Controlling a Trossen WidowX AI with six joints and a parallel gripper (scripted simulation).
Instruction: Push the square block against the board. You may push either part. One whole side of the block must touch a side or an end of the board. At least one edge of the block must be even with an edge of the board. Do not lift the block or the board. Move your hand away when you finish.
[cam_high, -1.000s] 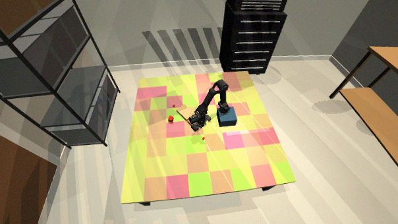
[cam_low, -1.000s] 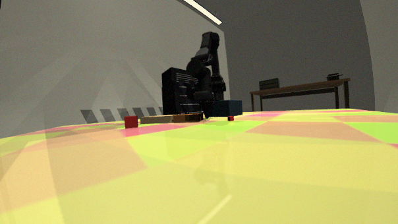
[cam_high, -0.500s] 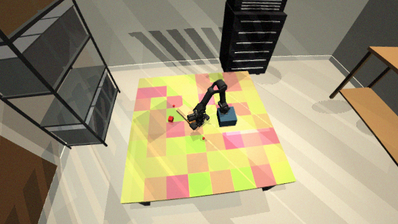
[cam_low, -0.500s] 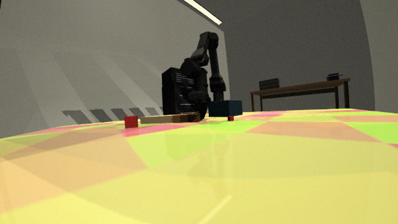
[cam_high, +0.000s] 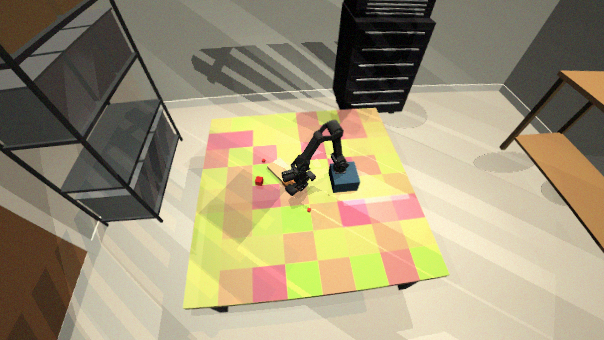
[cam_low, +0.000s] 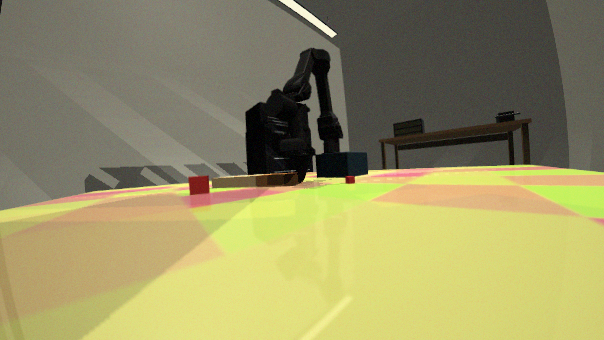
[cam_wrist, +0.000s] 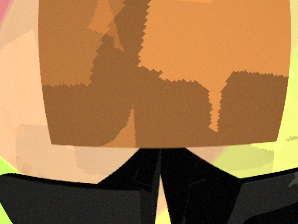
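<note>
The orange square block is 5 cm to the right of my gripper tip, 3 cm ahead of it and 1 cm above it. Also, from my gripper tip: tan board: 16 cm to the right, 11 cm ahead, 1 cm above; then red cube: 24 cm ahead, 8 cm to the right, 1 cm above.
</note>
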